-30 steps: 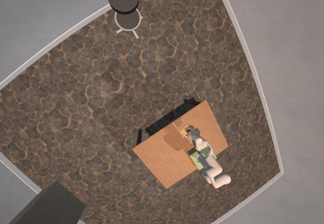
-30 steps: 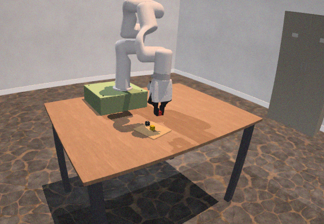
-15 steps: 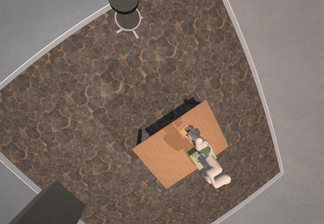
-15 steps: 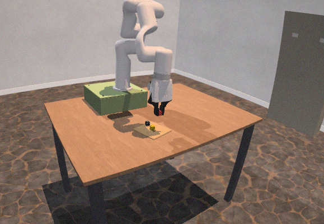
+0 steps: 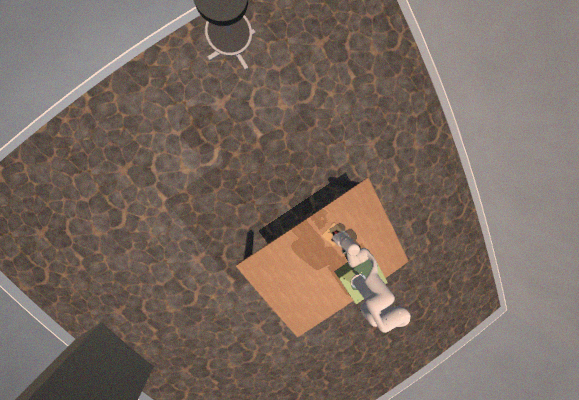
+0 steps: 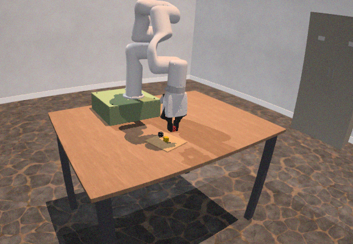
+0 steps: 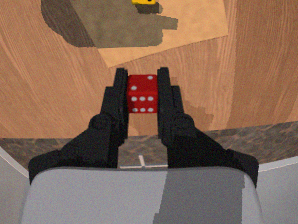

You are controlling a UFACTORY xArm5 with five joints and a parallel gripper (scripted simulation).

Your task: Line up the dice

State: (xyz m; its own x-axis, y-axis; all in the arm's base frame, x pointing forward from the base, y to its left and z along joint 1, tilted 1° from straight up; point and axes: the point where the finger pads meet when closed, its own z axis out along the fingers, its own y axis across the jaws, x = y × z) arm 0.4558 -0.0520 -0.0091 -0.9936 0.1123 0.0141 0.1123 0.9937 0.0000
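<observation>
Now: the yellow die 9 cm below my hand, 5 cm behind it and 1 cm to the left of it. From my hand the other things lie so: black die: 10 cm behind, 9 cm below, 1 cm to the left; then red die: 1 cm below; then tan mat: 10 cm below, 5 cm behind, 1 cm to the left.
</observation>
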